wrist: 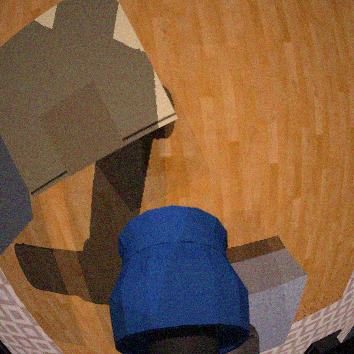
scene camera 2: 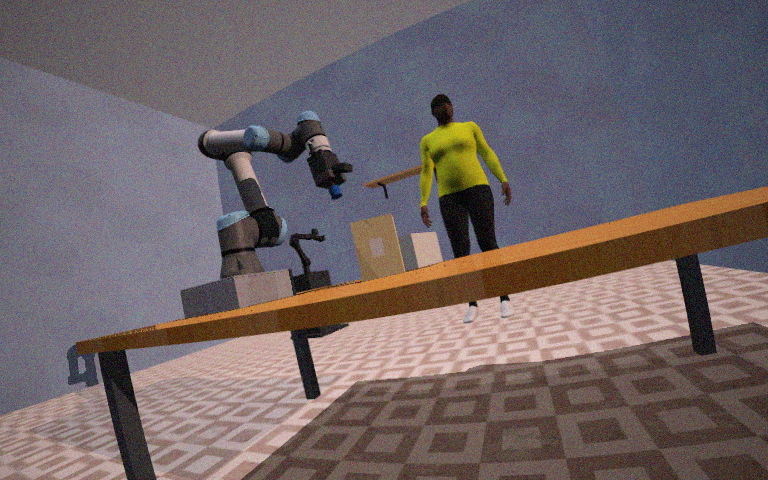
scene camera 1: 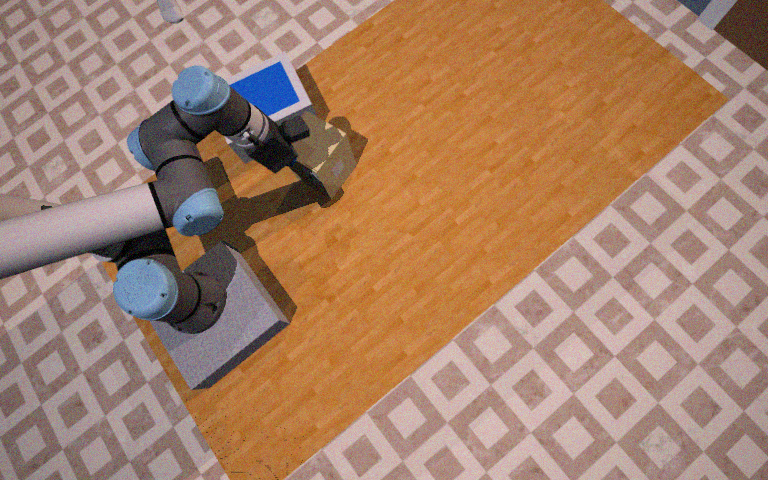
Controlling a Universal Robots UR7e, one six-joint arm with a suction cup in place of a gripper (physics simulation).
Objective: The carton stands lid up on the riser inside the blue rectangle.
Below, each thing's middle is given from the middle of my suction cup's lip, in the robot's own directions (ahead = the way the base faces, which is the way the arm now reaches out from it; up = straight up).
Right now my suction cup is 7 cm short of the tan carton [scene camera 1: 325, 161], 7 cm to the right of it and 19 cm above it. Also, from my suction cup: grey riser [scene camera 2: 418, 250] (32 cm to the left, 22 cm below).
